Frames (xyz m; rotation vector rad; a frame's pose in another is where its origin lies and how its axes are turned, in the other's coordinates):
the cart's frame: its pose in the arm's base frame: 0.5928 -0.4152 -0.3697 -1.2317 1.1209 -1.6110
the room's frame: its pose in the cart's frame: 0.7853 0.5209 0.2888 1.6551 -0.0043 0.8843
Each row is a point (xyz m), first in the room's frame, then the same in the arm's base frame.
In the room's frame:
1: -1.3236 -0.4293 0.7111
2: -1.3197 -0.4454 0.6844
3: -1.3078 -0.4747 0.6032
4: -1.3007 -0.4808 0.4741
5: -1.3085 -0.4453 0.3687
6: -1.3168 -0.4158 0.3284
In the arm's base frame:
1: -0.3153 -0.5181 0.1520
2: -0.3230 -0.5204 0.1216
3: -0.3287 -0.5203 0.0347
4: -0.3068 -0.4947 -0.0903
5: -0.2587 -0.4469 -0.1788
6: -0.2284 -0.4181 -0.2073

